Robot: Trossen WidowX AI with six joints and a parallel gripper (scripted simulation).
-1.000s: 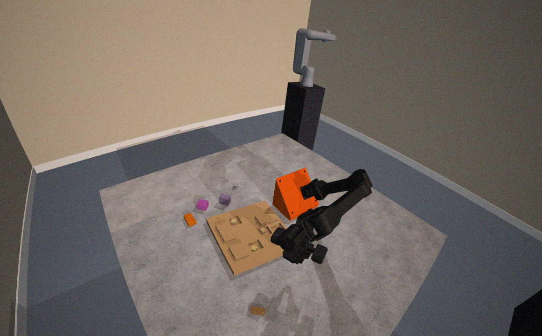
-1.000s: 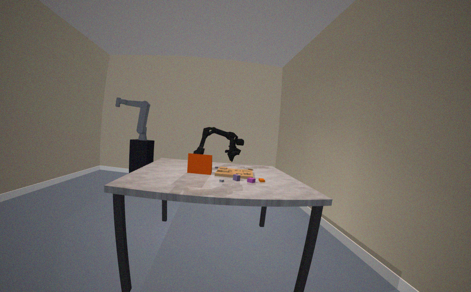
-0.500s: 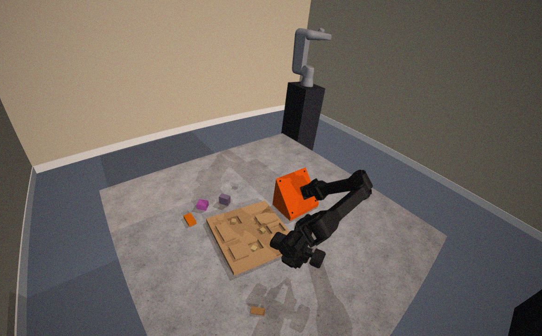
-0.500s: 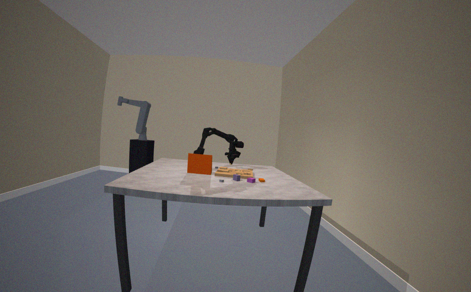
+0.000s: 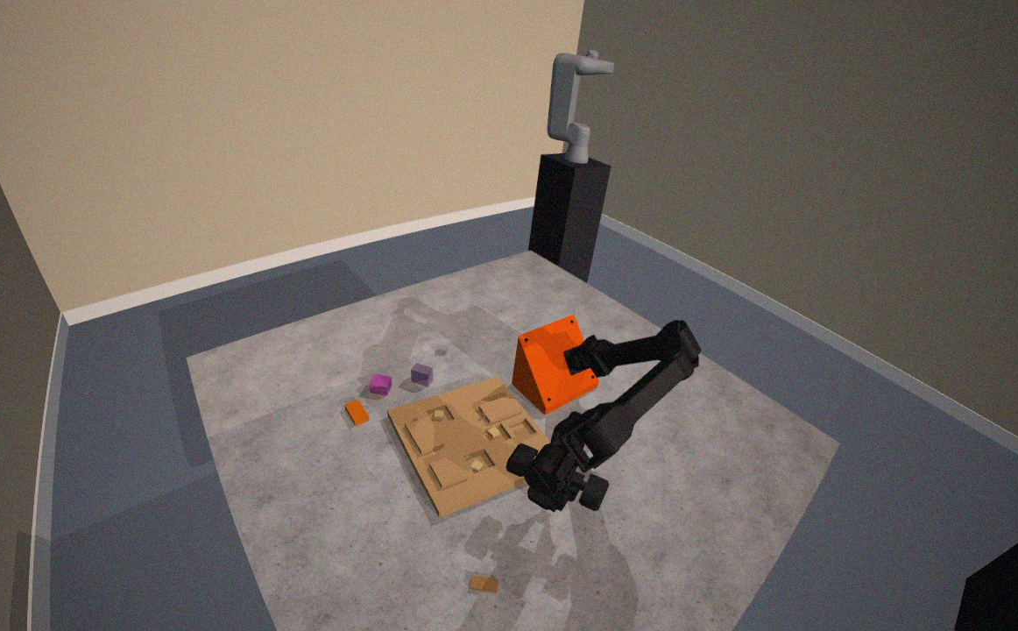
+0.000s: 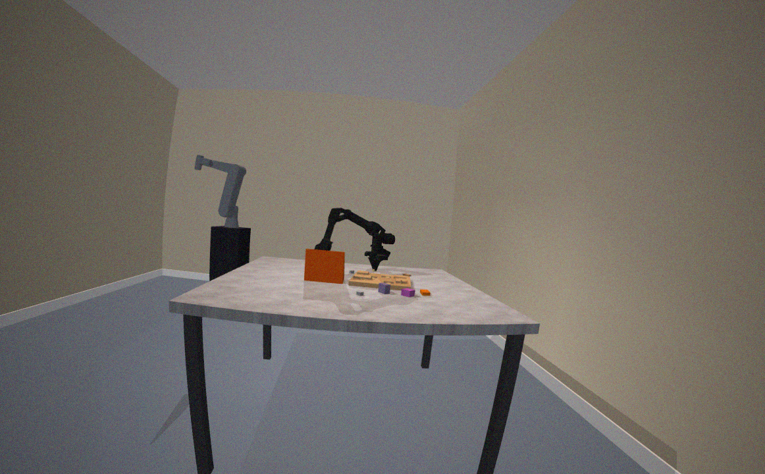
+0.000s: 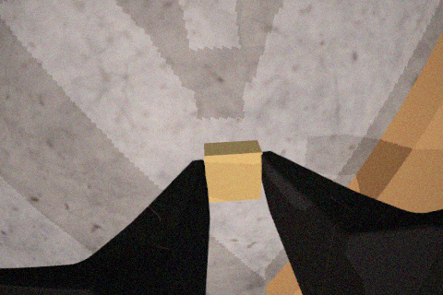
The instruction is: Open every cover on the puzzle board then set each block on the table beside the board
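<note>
Right now my gripper tip is 21 cm to the left of the tan puzzle board, 4 cm short of it and 1 cm above it. From my gripper tip the other things lie so: magenta block: 48 cm to the right, 15 cm ahead, 1 cm below; then purple block: 46 cm to the right, 4 cm ahead, 1 cm below; then orange block: 43 cm to the right, 23 cm ahead, 2 cm below.
</note>
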